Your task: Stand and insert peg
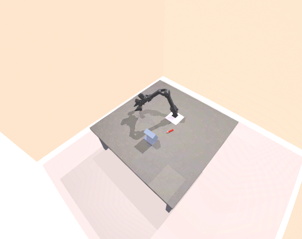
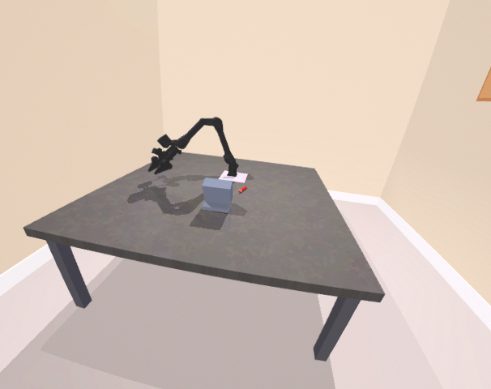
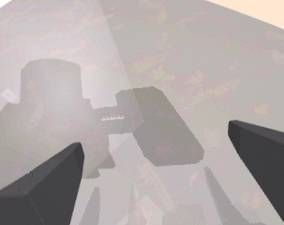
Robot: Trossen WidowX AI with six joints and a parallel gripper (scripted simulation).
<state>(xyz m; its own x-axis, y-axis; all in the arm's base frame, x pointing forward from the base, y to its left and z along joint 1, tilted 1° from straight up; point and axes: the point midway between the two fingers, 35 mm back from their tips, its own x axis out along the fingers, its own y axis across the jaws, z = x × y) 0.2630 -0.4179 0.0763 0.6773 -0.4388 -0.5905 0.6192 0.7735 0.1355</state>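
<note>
My gripper tip is now 4 cm past the red peg, 53 cm to the right of it and 6 cm above it. The rest, counted from my gripper tip: sloped panel (17 cm ahead, 44 cm to the left, 1 cm above).
</note>
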